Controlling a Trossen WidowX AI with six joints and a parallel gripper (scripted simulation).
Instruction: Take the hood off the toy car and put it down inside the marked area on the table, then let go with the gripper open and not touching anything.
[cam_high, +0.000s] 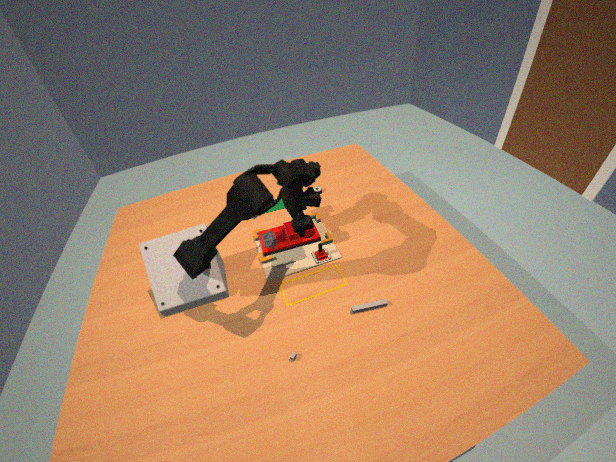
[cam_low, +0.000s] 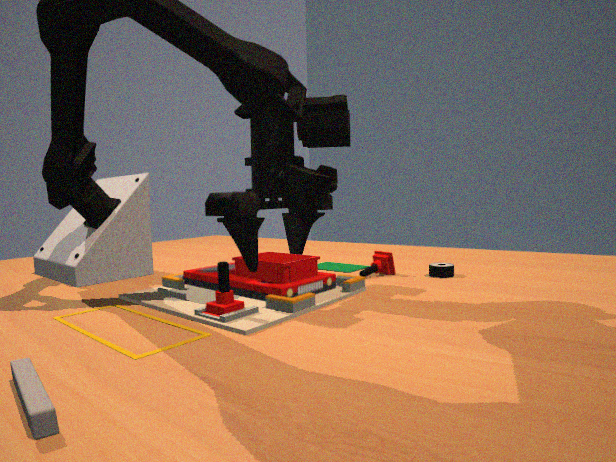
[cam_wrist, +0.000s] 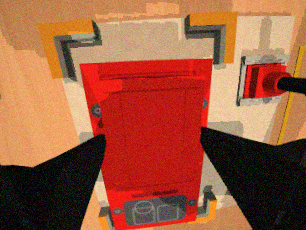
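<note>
My gripper tip is 20 mm to the left of the cream baseplate, 20 mm past it and 20 mm above it. The rest, counted from my gripper tip: black wheel: 230 mm to the left, 130 mm ahead, 30 mm below; green patch: 210 mm to the left, 60 mm behind, 40 mm below; hood: right at my gripper tip.
</note>
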